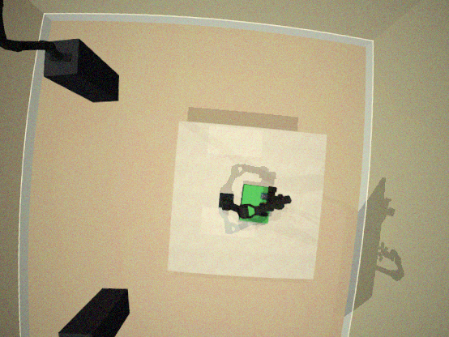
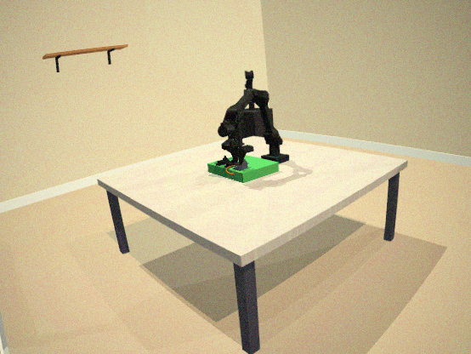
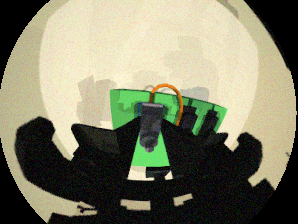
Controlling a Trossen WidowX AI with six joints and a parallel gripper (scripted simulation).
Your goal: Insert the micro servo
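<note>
Right now the green deck is 13 cm behind my gripper tip, 6 cm to the right of it and 5 cm below it.
</note>
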